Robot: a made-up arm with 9 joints. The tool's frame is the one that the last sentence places.
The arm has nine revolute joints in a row. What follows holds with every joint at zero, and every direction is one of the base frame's. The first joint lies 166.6 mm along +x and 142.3 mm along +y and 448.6 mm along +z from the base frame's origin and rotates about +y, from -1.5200 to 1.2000 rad. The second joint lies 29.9 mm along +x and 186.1 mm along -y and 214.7 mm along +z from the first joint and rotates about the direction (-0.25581, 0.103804, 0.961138), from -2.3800 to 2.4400 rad. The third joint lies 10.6 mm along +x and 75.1 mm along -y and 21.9 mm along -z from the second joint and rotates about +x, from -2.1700 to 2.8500 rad. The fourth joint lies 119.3 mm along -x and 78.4 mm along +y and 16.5 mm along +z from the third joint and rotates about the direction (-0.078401, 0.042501, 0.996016), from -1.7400 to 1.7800 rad. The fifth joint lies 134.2 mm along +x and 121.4 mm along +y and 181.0 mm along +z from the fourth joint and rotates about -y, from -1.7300 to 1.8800 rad. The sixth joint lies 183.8 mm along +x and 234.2 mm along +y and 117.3 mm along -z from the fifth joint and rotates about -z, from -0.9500 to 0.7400 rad. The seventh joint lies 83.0 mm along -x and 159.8 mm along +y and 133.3 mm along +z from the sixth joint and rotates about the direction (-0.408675, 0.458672, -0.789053), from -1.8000 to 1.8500 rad. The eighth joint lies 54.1 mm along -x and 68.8 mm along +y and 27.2 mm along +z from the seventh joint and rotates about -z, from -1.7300 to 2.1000 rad. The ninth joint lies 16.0 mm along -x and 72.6 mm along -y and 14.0 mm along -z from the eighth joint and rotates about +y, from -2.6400 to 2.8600 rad. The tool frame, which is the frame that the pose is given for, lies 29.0 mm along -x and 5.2 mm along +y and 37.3 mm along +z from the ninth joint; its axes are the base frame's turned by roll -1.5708, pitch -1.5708 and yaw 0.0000 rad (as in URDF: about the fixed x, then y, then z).
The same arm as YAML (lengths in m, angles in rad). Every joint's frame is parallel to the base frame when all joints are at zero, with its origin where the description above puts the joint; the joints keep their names.
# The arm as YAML. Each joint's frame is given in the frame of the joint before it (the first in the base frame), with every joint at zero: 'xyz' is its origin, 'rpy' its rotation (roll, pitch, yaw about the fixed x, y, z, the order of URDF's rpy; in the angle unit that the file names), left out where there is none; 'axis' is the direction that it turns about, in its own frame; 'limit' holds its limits. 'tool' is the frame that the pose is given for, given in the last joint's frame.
units:
  length: m
  angle: rad
joints:
  - name: joint 1
    type: revolute
    origin:
      xyz: [0.1666, 0.1423, 0.4486]
    axis: "+y"
    limit:
      lower: -1.52
      upper: 1.2
  - name: joint 2
    type: revolute
    origin:
      xyz: [0.0299, -0.1861, 0.2147]
    axis: [-0.25581, 0.103804, 0.961138]
    limit:
      lower: -2.38
      upper: 2.44
  - name: joint 3
    type: revolute
    origin:
      xyz: [0.0106, -0.0751, -0.0219]
    axis: "+x"
    limit:
      lower: -2.17
      upper: 2.85
  - name: joint 4
    type: revolute
    origin:
      xyz: [-0.1193, 0.0784, 0.0165]
    axis: [-0.078401, 0.042501, 0.996016]
    limit:
      lower: -1.74
      upper: 1.78
  - name: joint 5
    type: revolute
    origin:
      xyz: [0.1342, 0.1214, 0.181]
    axis: "-y"
    limit:
      lower: -1.73
      upper: 1.88
  - name: joint 6
    type: revolute
    origin:
      xyz: [0.1838, 0.2342, -0.1173]
    axis: "-z"
    limit:
      lower: -0.95
      upper: 0.74
  - name: joint 7
    type: revolute
    origin:
      xyz: [-0.083, 0.1598, 0.1333]
    axis: [-0.408675, 0.458672, -0.789053]
    limit:
      lower: -1.8
      upper: 1.85
  - name: joint 8
    type: revolute
    origin:
      xyz: [-0.0541, 0.0688, 0.0272]
    axis: "-z"
    limit:
      lower: -1.73
      upper: 2.1
  - name: joint 9
    type: revolute
    origin:
      xyz: [-0.016, -0.0726, -0.014]
    axis: "+y"
    limit:
      lower: -2.64
      upper: 2.86
tool:
  origin:
    xyz: [-0.029, 0.0052, 0.0373]
    rpy: [-1.5708, -1.5708, 0.0]

